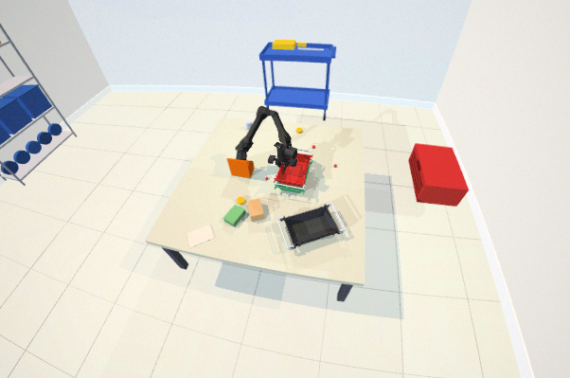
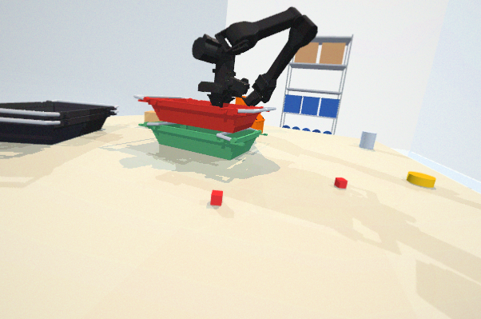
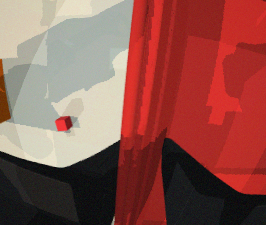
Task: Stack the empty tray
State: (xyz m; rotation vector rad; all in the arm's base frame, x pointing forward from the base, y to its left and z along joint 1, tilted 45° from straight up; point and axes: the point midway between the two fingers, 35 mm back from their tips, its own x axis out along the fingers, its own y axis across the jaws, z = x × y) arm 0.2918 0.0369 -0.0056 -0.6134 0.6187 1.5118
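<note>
My gripper tip is 8 cm short of the red tray and 3 cm below it. The rest, counted from my gripper tip: peach block 32 cm to the right, 9 cm behind, 5 cm below; green block 39 cm to the right, 21 cm behind, 6 cm below; pale card 57 cm to the right, 37 cm behind, 8 cm below.
</note>
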